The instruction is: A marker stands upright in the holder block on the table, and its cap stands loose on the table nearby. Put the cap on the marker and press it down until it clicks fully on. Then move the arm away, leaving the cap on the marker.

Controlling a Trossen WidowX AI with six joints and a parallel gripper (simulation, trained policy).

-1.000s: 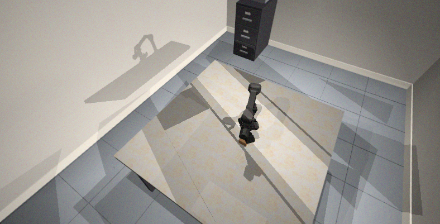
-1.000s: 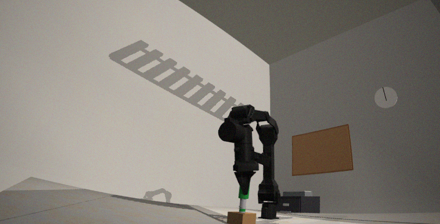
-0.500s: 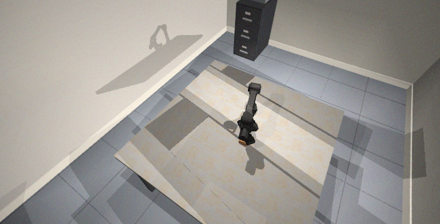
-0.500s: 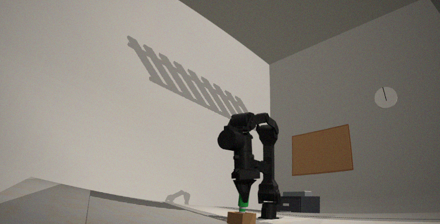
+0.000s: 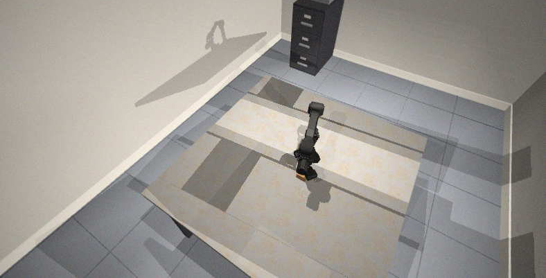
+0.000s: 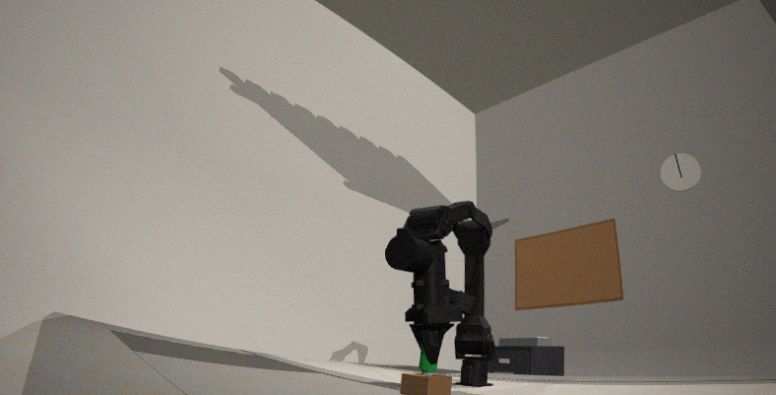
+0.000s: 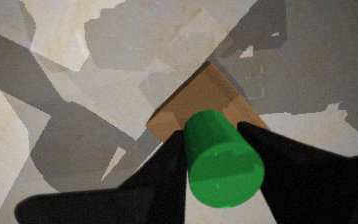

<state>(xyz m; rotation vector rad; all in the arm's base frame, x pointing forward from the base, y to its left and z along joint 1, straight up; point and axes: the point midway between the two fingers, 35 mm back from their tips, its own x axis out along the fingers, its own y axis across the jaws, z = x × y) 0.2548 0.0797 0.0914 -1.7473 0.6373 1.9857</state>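
My gripper tip is 1 cm below the green cap. Round my gripper tip: holder block 4 cm below.
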